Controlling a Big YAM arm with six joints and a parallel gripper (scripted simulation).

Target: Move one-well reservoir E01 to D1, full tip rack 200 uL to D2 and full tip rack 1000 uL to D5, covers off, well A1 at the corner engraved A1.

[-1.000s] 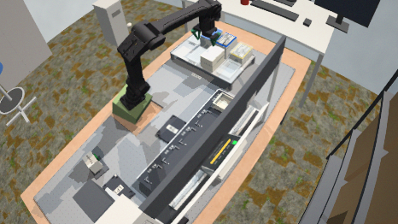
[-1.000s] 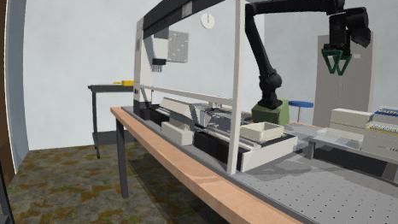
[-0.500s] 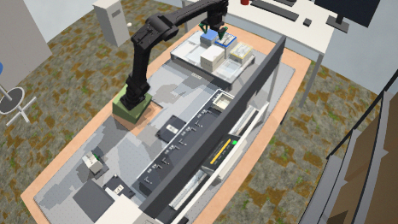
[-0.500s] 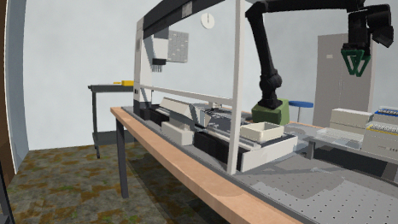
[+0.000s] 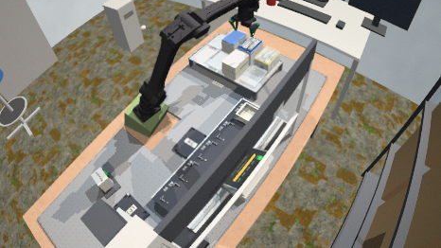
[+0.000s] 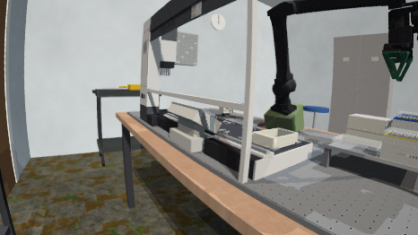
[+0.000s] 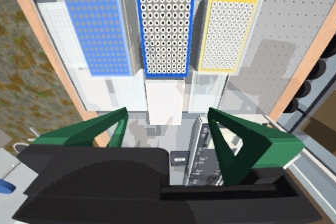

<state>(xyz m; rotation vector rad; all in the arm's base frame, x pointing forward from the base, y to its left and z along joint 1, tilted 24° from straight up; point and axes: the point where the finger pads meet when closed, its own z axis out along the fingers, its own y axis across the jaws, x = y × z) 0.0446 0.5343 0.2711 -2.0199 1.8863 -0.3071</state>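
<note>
Right now my hand is 140 mm above the blue tip rack and 60 mm to the right of it. From my hand the other things lie so: yellow tip rack 170 mm below, 110 mm ahead, 70 mm to the left; then white sealed block 150 mm below, 70 mm to the right; then grey shelf 210 mm below, 60 mm behind.
</note>
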